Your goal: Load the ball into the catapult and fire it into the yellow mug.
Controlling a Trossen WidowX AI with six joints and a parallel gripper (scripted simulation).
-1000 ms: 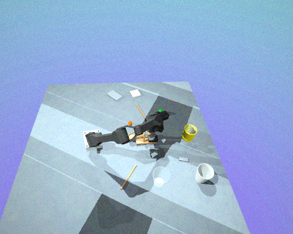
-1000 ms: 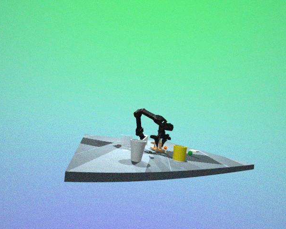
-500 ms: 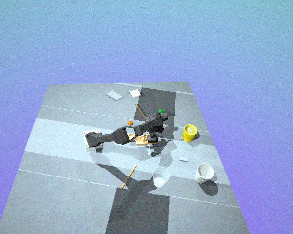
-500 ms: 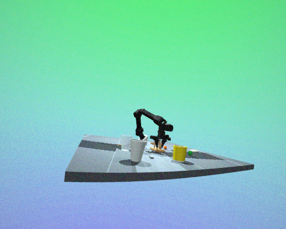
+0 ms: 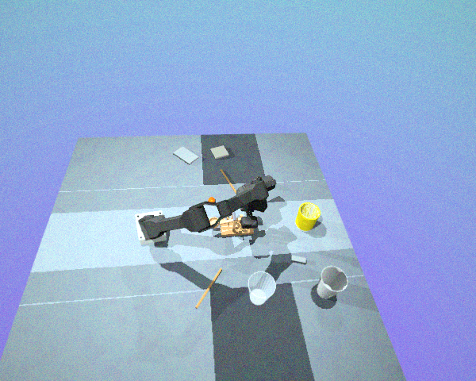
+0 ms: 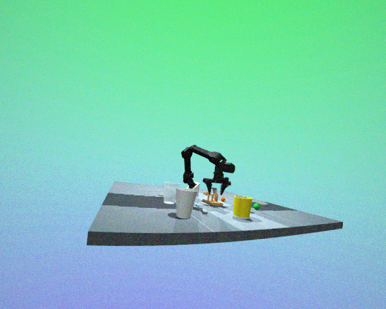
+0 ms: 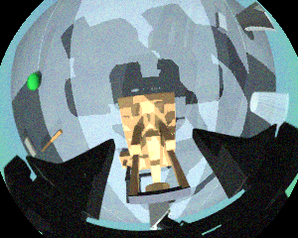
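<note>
My gripper tip is now 15 cm to the right of the orange ball, 13 cm past it and 5 cm above it. Round my gripper tip: green ball 25 cm to the left, 13 cm ahead, 4 cm below; small grey block 20 cm ahead, 18 cm to the right, 6 cm below; wooden catapult 7 cm behind, 2 cm to the left, 1 cm below.
</note>
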